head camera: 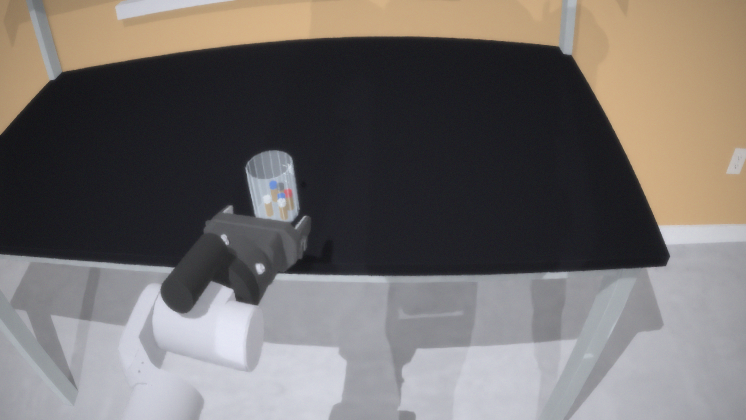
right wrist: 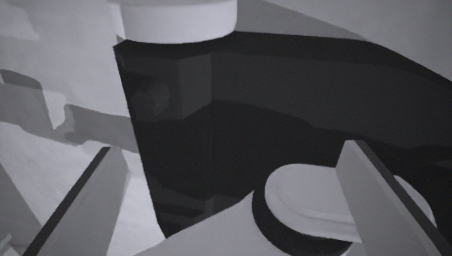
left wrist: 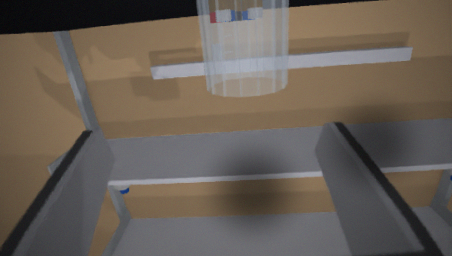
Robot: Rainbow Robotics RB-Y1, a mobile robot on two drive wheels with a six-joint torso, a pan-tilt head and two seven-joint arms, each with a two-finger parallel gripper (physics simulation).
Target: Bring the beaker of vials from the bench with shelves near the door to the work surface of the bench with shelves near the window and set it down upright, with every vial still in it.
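The clear beaker (head camera: 272, 174) (left wrist: 245, 55) stands upright on the black bench top (head camera: 443, 156) (left wrist: 100, 12), left of the middle in the head view. Several vials (head camera: 282, 206) (left wrist: 237, 16) with blue, white, red and grey caps are inside it. My left gripper (head camera: 266, 214) (left wrist: 216, 140) is open and empty, over the front part of the bench top on the near side of the beaker. In the left wrist view the beaker shows upside down, above and between the fingers. My right gripper (right wrist: 231, 158) is open and empty, away from the beaker; parts of the robot show beyond its fingers.
The bench's front edge (head camera: 443, 272) runs below my left gripper. Two uprights (head camera: 567, 26) (left wrist: 77, 82) stand at the bench's back, and shelves (left wrist: 210, 155) show in the left wrist view. A white rail (head camera: 167, 7) (left wrist: 350, 58) is on the orange wall. Bench legs (head camera: 595, 333) stand on the grey floor.
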